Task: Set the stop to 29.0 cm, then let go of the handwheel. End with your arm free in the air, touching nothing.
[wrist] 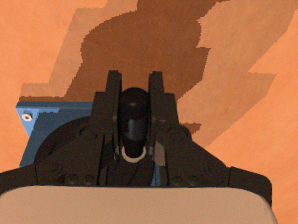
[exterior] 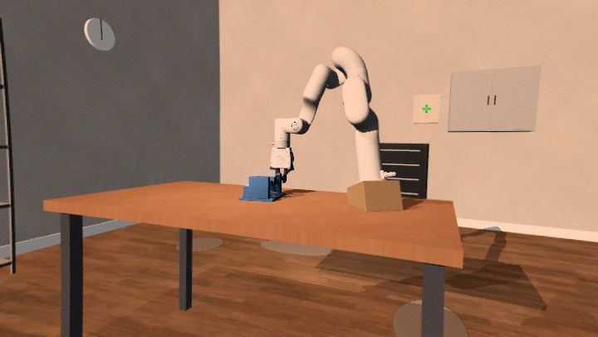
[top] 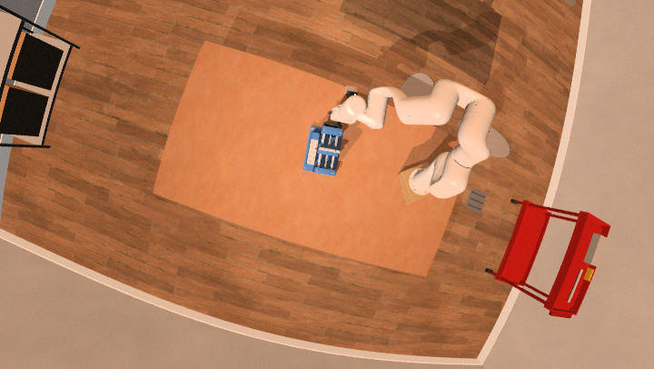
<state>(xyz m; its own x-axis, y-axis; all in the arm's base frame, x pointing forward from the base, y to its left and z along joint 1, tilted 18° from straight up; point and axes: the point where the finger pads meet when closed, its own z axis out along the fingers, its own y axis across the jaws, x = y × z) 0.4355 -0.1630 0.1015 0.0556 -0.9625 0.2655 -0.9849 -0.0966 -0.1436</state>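
My hand is 1 cm to the right of the black crank handle. From my hand the other things lie so: stop block: 3 cm ahead, 15 cm to the left, 2 cm above; black handwheel: 1 cm ahead, 2 cm to the left.
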